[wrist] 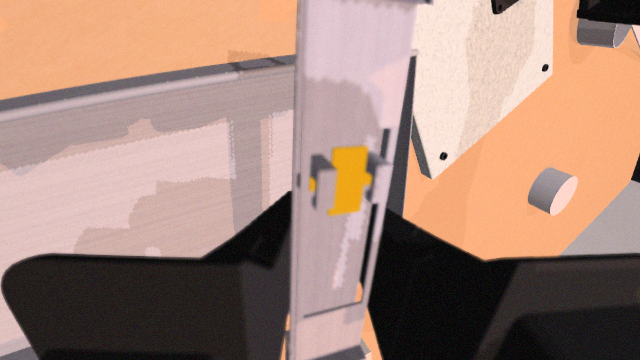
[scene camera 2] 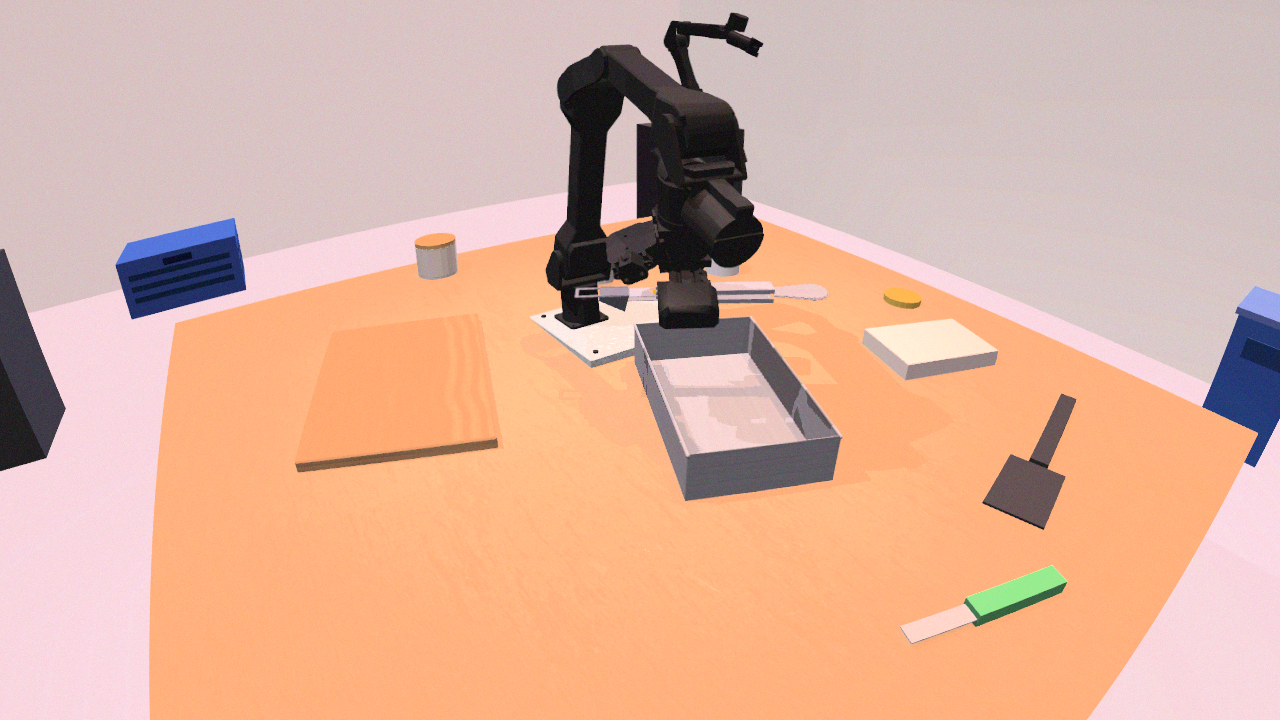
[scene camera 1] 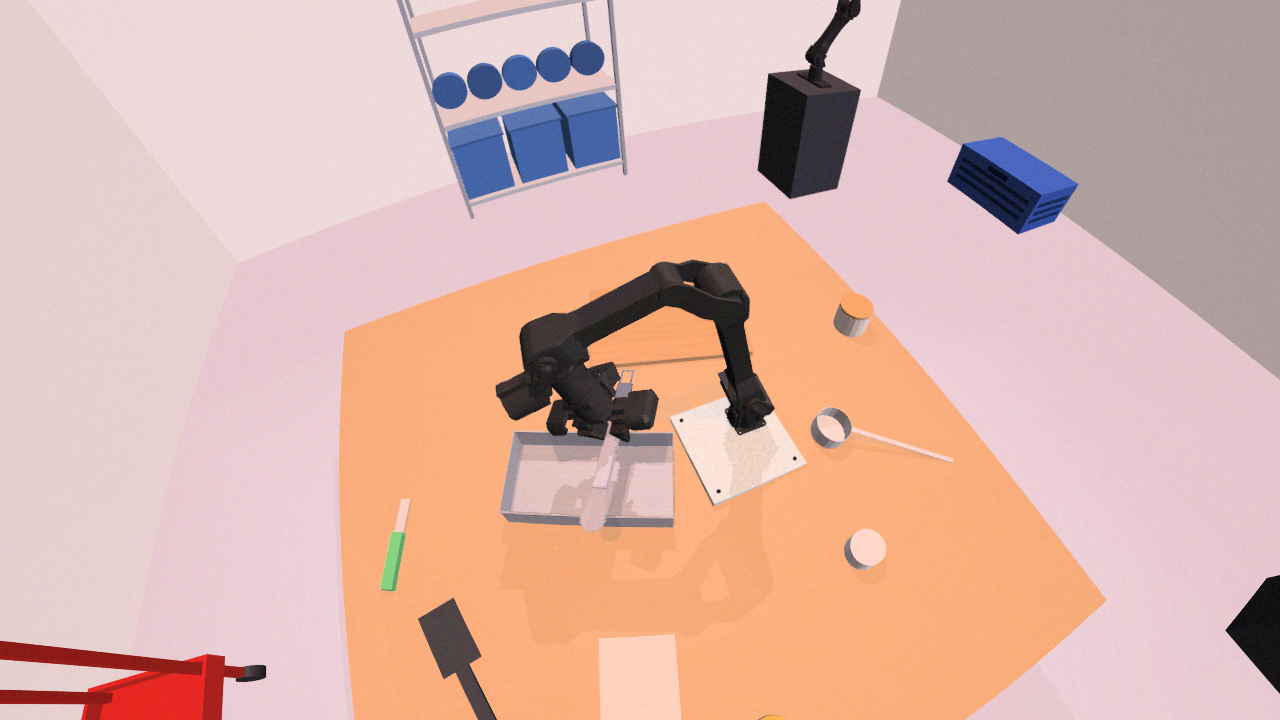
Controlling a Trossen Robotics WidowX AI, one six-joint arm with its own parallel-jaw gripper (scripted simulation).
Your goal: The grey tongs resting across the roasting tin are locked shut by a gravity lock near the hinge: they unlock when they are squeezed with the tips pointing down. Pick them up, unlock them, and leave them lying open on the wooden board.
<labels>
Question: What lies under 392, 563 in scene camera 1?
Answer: A green-handled knife.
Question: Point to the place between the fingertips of my gripper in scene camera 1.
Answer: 623, 440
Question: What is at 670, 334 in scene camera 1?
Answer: A wooden board.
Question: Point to a grey roasting tin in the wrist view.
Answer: At 172, 164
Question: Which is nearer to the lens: the cream block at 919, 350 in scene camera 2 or the black spatula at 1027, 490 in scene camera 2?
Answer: The black spatula.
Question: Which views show the green-handled knife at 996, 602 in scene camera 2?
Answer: Scene camera 2 and scene camera 1 only.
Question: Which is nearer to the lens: the yellow lock piece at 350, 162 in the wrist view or the white puck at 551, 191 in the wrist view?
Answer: The yellow lock piece.
</labels>
